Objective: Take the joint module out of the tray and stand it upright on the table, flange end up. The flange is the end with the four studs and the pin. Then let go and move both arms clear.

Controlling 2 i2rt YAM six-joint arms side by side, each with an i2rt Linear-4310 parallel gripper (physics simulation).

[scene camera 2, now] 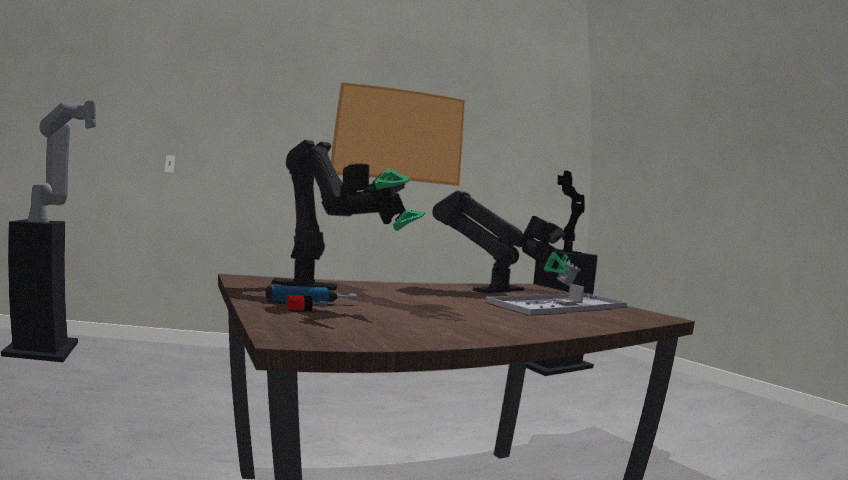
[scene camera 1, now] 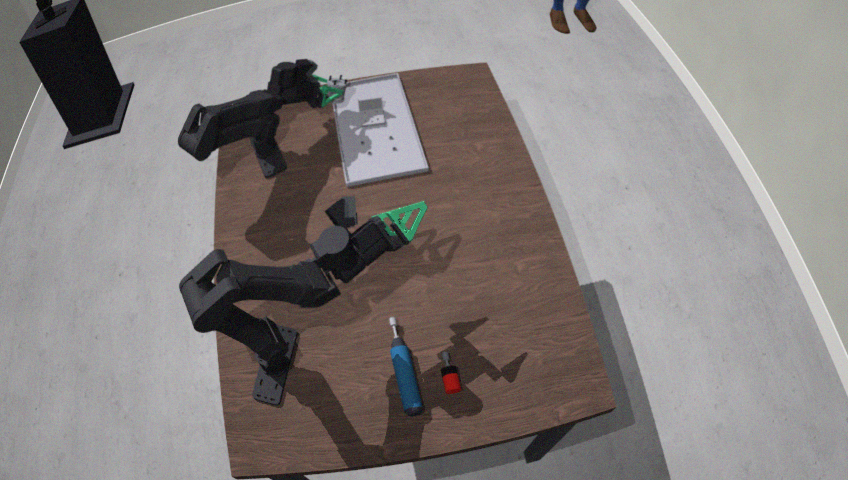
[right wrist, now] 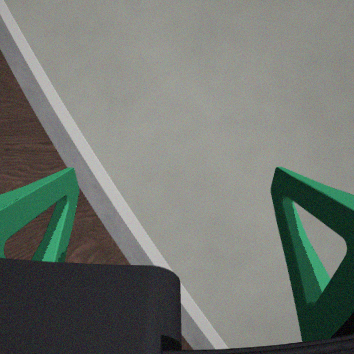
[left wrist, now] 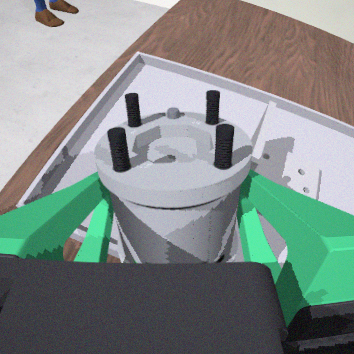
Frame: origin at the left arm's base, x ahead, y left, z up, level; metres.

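Seen in the pictures: left gripper, fingertip midpoint: (scene camera 2: 570, 272) (scene camera 1: 338, 88) (left wrist: 174, 176); right gripper, fingertip midpoint: (scene camera 2: 416, 197) (scene camera 1: 417, 206) (right wrist: 174, 178); left arm's base at its link origin: (scene camera 2: 499, 290) (scene camera 1: 267, 152); right arm's base at its link origin: (scene camera 2: 303, 285) (scene camera 1: 275, 365).
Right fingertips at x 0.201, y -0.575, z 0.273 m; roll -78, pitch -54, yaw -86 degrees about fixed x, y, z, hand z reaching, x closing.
Offsets run from my right fingertips to a thing's top centre. "spot": to the spot under its first point. Level surfaces: height alone.
The grey joint module @[dx +0.053, dy +0.624, dz -0.136 m] (scene camera 1: 338, 83) (scene camera 2: 567, 273) (left wrist: 175, 192) is held in the air by my left gripper (scene camera 1: 333, 90) (left wrist: 174, 176), near the upper left corner of the white tray @[dx +0.118, dy +0.503, dz -0.257 m] (scene camera 1: 386, 178) (scene camera 2: 577, 309) (left wrist: 205, 79) in scene camera 1. Its flange end, with four black studs and a small pin, faces up, and the module leans in scene camera 2. The green fingers are shut on its body below the flange. The module's lower end is hidden in the left wrist view. My right gripper (scene camera 2: 416, 196) (right wrist: 174, 178) is open and empty, high above the table, apart from the module.
A light bracket (scene camera 1: 374, 118) (scene camera 2: 576, 292) stands in the tray, with several small dark parts near it. A blue screwdriver-like tool @[spot: dx -0.154, dy -0.227, dz -0.232 m] (scene camera 1: 405, 377) (scene camera 2: 303, 293) and a short red and black tool @[dx -0.061, dy -0.252, dz -0.239 m] (scene camera 1: 451, 380) (scene camera 2: 297, 302) lie on the table @[dz -0.273 m] (scene camera 1: 505, 237).
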